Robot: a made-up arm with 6 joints. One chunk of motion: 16 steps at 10 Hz.
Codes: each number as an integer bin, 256 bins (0 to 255) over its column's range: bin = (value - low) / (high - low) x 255, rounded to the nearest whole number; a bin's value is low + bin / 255 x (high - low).
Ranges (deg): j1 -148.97..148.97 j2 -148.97..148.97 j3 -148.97..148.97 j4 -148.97..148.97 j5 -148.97..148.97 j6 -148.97..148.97
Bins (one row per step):
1: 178 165 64 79 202 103
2: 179 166 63 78 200 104
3: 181 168 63 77 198 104
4: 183 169 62 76 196 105
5: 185 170 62 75 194 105
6: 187 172 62 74 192 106
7: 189 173 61 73 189 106
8: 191 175 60 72 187 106
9: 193 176 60 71 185 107
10: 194 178 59 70 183 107
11: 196 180 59 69 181 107
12: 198 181 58 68 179 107
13: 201 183 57 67 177 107
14: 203 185 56 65 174 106
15: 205 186 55 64 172 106
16: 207 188 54 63 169 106
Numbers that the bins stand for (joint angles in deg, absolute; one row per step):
1: 59.00 43.81 -74.19 -56.67 87.05 -28.63
2: 60.17 44.98 -75.36 -57.84 84.71 -27.46
3: 62.51 47.32 -75.36 -59.00 82.37 -27.46
4: 64.85 48.49 -76.53 -60.17 80.03 -26.29
5: 67.18 49.66 -76.53 -61.34 77.70 -26.29
6: 69.52 51.99 -76.53 -62.51 75.36 -25.12
7: 71.86 53.16 -77.70 -63.68 71.86 -25.12
8: 74.19 55.50 -78.87 -64.85 69.52 -25.12
9: 76.53 56.67 -78.87 -66.01 67.18 -23.95
10: 77.70 59.00 -80.03 -67.18 64.85 -23.95
11: 80.03 61.34 -80.03 -68.35 62.51 -23.95
12: 82.37 62.51 -81.20 -69.52 60.17 -23.95
13: 85.88 64.85 -82.37 -70.69 57.84 -23.95
14: 88.21 67.18 -83.54 -73.02 54.33 -25.12
15: 90.55 68.35 -84.71 -74.19 51.99 -25.12
16: 92.89 70.69 -85.88 -75.36 48.49 -25.12

